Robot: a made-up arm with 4 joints.
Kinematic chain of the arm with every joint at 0, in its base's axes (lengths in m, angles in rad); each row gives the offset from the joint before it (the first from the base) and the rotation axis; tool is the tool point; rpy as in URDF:
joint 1: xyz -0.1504 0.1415 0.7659 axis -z
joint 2: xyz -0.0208 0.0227 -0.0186 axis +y
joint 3: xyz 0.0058 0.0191 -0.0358 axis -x
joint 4: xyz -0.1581 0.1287 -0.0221 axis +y
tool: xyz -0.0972 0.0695 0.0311 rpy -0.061 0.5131 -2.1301
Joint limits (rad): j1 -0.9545..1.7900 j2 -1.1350..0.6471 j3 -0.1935..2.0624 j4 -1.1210..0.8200
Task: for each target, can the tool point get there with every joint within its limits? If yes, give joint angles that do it. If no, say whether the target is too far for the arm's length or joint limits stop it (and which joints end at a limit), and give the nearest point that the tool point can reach.
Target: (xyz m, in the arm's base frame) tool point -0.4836 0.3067 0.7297
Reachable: yes | joints -0.2239 0.2548 0.1450 -0.2906
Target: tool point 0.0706 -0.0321 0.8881
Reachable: no: joint limits stop it (at a limit: joint 1, joint 2, joint 3, joint 4) | nearest point 0.0962 0.2240 0.9222 | short by 0.260 m
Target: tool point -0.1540 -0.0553 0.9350
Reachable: no: joint limits stop it (at a limit: joint 1, joint 2, joint 3, joint 4) | nearest point -0.2112 -0.1805 0.7497 | short by 0.231 m
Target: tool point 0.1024 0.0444 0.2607
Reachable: no: too far | nearest point 0.0171 0.0857 0.4350 | short by 0.198 m
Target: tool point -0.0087 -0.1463 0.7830
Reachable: no: joint limits stop it (at a limit: joint 1, joint 2, joint 3, joint 4) | nearest point -0.2112 -0.1805 0.7497 | short by 0.208 m
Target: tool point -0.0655 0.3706 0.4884
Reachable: yes | joints 0.7755 -0.8162 0.5607 0.1731
